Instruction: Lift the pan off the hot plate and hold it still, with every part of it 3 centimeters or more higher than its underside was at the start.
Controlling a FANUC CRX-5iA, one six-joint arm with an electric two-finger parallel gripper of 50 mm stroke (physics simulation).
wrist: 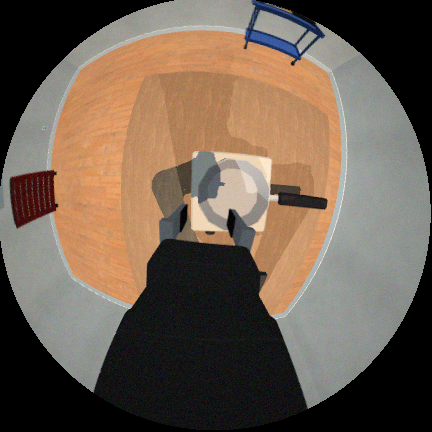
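A round grey pan with a pale inside rests on a cream square hot plate near the middle of the wrist view. Its black handle points right, past the hot plate's right edge. A shadow falls across the left part of the pan and hot plate. My gripper is open, with nothing between its fingers. It is above the hot plate's lower left part. The right fingertip overlaps the pan's lower rim in the view, and the handle is well to the right of the fingers. The height of the fingers above the pan is hard to tell.
The hot plate stands on a brown wooden table. A small dark knob shows at the hot plate's lower edge. A blue cart stands at the top right, and a dark red slatted object at the far left, both beyond the table.
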